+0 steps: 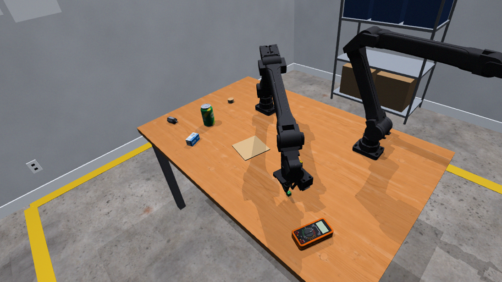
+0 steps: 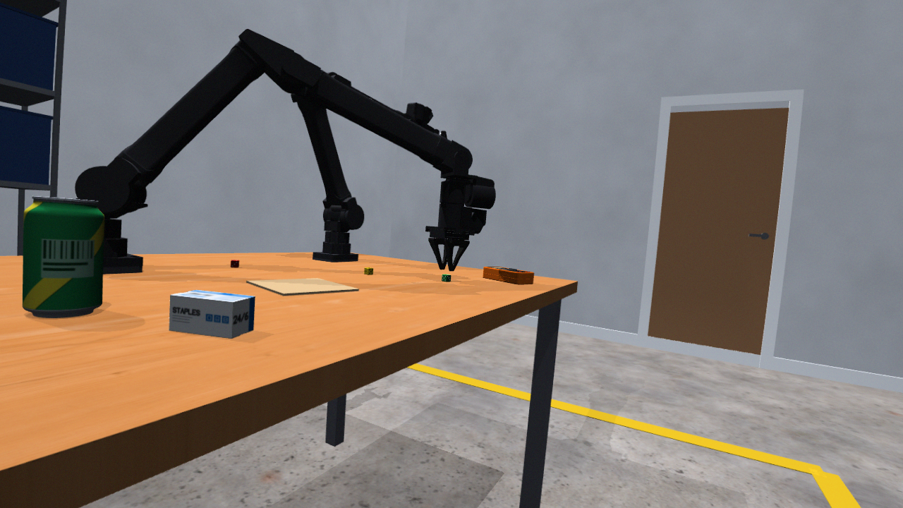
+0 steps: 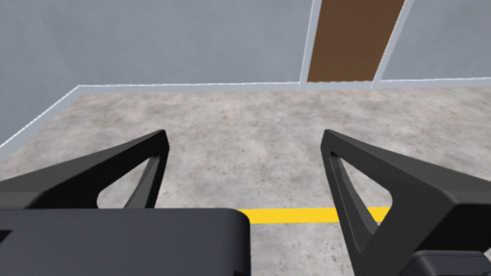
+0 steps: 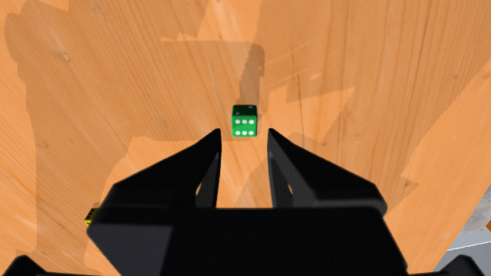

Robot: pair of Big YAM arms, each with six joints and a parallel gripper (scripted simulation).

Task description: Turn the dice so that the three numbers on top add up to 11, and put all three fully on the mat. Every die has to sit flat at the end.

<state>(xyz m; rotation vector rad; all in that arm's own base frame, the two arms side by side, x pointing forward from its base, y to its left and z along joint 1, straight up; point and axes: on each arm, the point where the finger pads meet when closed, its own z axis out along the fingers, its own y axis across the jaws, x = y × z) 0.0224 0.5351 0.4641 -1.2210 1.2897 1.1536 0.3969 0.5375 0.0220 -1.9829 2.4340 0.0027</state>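
Right now my right hand is 30 mm above the green die. The rest, counted from my right hand: yellow die: 170 mm behind, 70 mm to the right, 30 mm below; then tan mat: 120 mm behind, 330 mm to the right, 30 mm below; then red die: 400 mm behind, 250 mm to the right, 30 mm below.
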